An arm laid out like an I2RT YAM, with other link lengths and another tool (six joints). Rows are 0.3 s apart.
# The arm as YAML. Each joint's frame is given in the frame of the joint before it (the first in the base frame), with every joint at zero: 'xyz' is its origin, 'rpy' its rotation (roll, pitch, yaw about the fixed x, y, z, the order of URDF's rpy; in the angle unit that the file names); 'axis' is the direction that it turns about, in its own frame. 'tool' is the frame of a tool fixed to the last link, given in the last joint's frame.
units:
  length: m
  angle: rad
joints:
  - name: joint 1
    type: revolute
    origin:
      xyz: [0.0, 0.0, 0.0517]
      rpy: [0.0, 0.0, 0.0]
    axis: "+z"
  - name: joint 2
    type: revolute
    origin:
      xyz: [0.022, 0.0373, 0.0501]
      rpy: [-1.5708, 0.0, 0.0]
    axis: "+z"
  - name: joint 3
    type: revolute
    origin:
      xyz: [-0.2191, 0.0, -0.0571]
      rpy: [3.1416, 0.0, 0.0]
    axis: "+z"
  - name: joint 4
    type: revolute
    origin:
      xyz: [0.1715, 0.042, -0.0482]
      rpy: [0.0, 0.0, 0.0]
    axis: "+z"
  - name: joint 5
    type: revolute
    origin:
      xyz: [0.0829, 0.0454, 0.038]
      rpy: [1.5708, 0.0, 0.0]
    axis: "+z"
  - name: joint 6
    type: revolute
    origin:
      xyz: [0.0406, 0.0, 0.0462]
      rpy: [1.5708, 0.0, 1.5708]
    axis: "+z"
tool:
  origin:
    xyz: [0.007, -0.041, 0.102]
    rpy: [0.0, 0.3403, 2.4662]
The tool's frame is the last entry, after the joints.
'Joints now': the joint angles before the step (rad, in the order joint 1, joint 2, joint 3, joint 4, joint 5, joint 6). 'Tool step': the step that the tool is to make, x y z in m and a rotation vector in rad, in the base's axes. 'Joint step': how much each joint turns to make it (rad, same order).
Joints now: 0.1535 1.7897 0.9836 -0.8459 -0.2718 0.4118
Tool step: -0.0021 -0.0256 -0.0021 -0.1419 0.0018 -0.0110
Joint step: -0.0202 0.0000 -0.0064 -0.0149 0.1404 0.0039
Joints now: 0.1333 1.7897 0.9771 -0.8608 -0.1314 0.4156
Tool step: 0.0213 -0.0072 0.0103 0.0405 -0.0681 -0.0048
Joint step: -0.0658 0.0001 0.0594 0.0033 -0.0291 -0.0638
